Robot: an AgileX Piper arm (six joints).
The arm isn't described. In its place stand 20 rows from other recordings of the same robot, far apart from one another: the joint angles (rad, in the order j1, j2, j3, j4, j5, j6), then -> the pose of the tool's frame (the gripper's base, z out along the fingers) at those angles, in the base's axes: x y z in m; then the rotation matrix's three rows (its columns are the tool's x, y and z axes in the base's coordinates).
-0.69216, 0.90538, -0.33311, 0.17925, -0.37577, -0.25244 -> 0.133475 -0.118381 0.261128; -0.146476 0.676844 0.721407; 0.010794 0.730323 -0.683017; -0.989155 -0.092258 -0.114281
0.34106, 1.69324, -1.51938, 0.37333, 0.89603, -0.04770 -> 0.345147 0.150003 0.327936; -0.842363 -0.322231 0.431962; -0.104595 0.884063 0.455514; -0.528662 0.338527 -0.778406
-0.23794, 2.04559, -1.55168, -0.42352, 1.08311, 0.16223 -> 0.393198 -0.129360 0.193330; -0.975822 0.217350 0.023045; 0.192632 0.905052 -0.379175; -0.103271 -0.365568 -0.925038
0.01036, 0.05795, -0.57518, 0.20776, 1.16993, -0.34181 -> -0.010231 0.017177 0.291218; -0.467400 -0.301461 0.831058; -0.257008 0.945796 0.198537; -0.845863 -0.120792 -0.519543
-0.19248, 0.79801, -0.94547, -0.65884, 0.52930, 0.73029 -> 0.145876 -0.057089 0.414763; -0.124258 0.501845 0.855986; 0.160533 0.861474 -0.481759; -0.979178 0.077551 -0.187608
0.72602, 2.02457, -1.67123, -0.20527, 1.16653, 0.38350 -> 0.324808 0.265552 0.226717; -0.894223 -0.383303 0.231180; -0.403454 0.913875 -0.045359; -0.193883 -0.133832 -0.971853
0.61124, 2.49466, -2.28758, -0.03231, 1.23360, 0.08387 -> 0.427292 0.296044 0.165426; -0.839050 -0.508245 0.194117; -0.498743 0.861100 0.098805; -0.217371 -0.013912 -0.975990
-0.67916, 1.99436, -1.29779, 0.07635, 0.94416, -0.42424 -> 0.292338 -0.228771 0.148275; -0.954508 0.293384 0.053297; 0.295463 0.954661 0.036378; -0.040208 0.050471 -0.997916
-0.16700, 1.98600, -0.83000, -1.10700, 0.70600, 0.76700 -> 0.286403 -0.101827 0.083183; -0.999883 -0.006738 0.013725; -0.013546 0.806736 -0.590757; -0.007092 -0.590874 -0.806733
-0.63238, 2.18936, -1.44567, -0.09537, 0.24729, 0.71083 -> 0.372715 -0.275742 0.123641; -0.166664 0.858042 0.485786; 0.840589 0.381168 -0.384864; -0.515395 0.344203 -0.784788
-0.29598, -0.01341, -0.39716, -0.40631, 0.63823, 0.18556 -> 0.008027 -0.024849 0.288007; -0.169221 0.488031 0.856265; -0.097374 0.856265 -0.507275; -0.980756 -0.169220 -0.097376
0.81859, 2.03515, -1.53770, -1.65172, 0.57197, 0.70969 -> 0.357979 0.310712 0.251490; 0.082469 -0.351091 0.932702; -0.919421 0.334306 0.207135; -0.384532 -0.874628 -0.295230
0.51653, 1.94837, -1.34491, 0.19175, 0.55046, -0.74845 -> 0.354913 0.212010 0.187693; -0.337513 -0.863456 0.374872; -0.823082 0.463942 0.327557; -0.456750 -0.197995 -0.867282
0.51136, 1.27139, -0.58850, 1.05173, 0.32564, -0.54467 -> 0.194108 0.137908 0.221407; -0.832889 -0.291658 0.470352; 0.044715 0.811630 0.582458; -0.551630 0.506155 -0.662957
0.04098, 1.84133, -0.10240, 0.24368, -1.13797, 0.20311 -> 0.191799 -0.012084 0.088579; -0.432470 0.293801 0.852438; 0.277392 0.942922 -0.184258; -0.857918 0.156774 -0.489284
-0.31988, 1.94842, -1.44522, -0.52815, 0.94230, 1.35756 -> 0.369482 -0.161471 0.210269; -0.133062 0.984494 0.114304; 0.867316 0.171478 -0.467287; -0.479642 0.036959 -0.876685
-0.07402, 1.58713, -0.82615, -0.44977, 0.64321, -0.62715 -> 0.276612 -0.044306 0.181617; -0.642683 -0.717640 0.268238; -0.764724 0.579683 -0.281361; 0.046423 -0.385954 -0.921349
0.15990, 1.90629, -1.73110, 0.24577, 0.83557, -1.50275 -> 0.428023 0.085664 0.306233; 0.077821 -0.818997 0.568497; -0.956419 0.099641 0.274470; -0.281435 -0.565081 -0.775550
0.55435, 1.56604, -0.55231, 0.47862, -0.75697, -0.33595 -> 0.261325 0.127938 0.198729; -0.198587 -0.232627 0.952076; -0.095367 0.971400 0.217456; -0.975432 -0.047613 -0.215092
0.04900, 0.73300, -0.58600, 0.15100, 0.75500, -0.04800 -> 0.129436 0.015740 0.282112; -0.728849 -0.074501 0.680609; 0.026322 0.990278 0.136586; -0.684169 0.117466 -0.719802
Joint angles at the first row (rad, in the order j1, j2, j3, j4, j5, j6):
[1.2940, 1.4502, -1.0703, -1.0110, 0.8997, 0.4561]
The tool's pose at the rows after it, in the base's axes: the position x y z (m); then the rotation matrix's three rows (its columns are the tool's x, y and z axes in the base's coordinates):
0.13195 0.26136 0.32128; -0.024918 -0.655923 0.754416; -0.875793 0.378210 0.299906; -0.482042 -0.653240 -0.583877
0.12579 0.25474 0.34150; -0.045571 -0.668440 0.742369; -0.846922 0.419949 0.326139; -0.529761 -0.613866 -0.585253
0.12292 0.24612 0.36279; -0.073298 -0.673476 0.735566; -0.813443 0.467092 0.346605; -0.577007 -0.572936 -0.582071
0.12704 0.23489 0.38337; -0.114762 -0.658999 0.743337; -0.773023 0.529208 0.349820; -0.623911 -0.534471 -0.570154
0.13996 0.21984 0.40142; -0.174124 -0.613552 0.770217; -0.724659 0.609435 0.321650; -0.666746 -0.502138 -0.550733
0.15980 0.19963 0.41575; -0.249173 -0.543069 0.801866; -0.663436 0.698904 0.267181; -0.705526 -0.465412 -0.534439
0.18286 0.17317 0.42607; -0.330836 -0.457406 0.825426; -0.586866 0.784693 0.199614; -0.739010 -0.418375 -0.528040
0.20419 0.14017 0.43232; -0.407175 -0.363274 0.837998; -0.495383 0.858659 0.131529; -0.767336 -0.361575 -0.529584
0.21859 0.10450 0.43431; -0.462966 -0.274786 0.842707; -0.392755 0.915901 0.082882; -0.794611 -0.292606 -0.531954
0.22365 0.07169 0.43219; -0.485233 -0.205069 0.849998; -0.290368 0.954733 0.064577; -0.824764 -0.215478 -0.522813
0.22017 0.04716 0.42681; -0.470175 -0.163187 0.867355; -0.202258 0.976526 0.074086; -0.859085 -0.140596 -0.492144
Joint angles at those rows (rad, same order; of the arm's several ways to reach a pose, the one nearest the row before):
[1.3067, 1.4104, -1.1021, -0.9518, 0.9240, 0.4296]
[1.3176, 1.3685, -1.1436, -0.8949, 0.9554, 0.4042]
[1.3156, 1.3302, -1.1925, -0.8440, 0.9887, 0.3809]
[1.2862, 1.2999, -1.2439, -0.8090, 1.0165, 0.3682]
[1.2194, 1.2788, -1.2918, -0.7917, 1.0366, 0.3671]
[1.1109, 1.2633, -1.3315, -0.7689, 1.0410, 0.3657]
[0.9634, 1.2489, -1.3602, -0.7200, 1.0258, 0.3500]
[0.7864, 1.2298, -1.3721, -0.6403, 0.9925, 0.3153]
[0.5994, 1.2013, -1.3603, -0.5286, 0.9391, 0.2630]
[0.4227, 1.1599, -1.3189, -0.3913, 0.8632, 0.1933]
[0.2787, 1.1058, -1.2498, -0.2432, 0.7688, 0.1104]

